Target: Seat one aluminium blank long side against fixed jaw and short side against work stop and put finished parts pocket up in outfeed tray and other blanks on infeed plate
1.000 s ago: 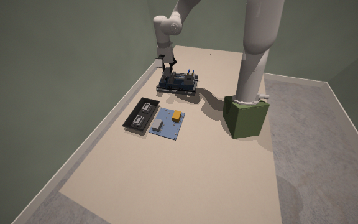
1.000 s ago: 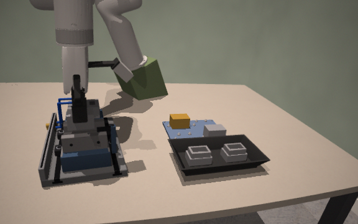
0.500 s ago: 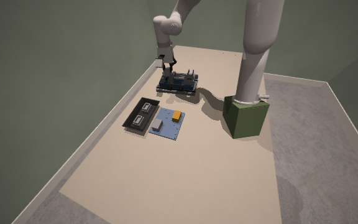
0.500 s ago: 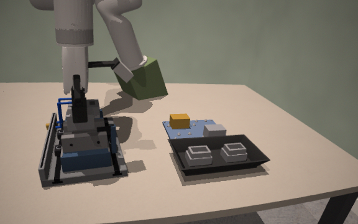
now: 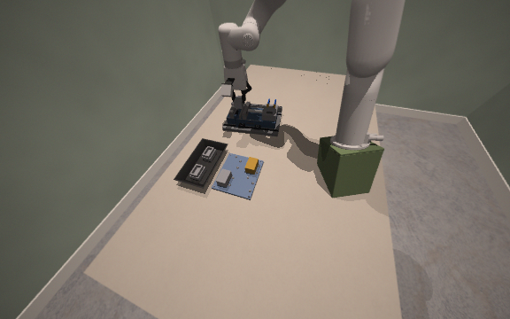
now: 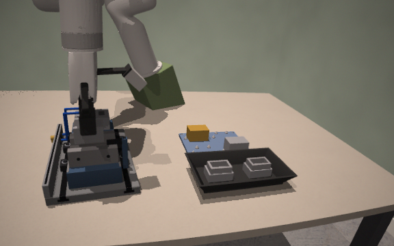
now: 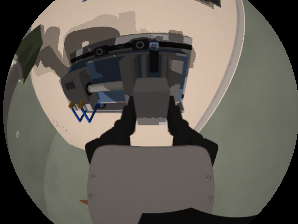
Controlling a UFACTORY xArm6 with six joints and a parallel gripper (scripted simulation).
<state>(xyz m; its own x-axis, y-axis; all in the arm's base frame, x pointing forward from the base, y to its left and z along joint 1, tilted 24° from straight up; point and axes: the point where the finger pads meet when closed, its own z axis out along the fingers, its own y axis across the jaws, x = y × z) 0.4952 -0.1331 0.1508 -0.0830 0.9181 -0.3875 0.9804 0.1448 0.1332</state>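
Right now the vise is 10 cm below my hand and 7 cm behind it. Also, from my hand: brass blank 30 cm to the left, 16 cm behind, 12 cm below.
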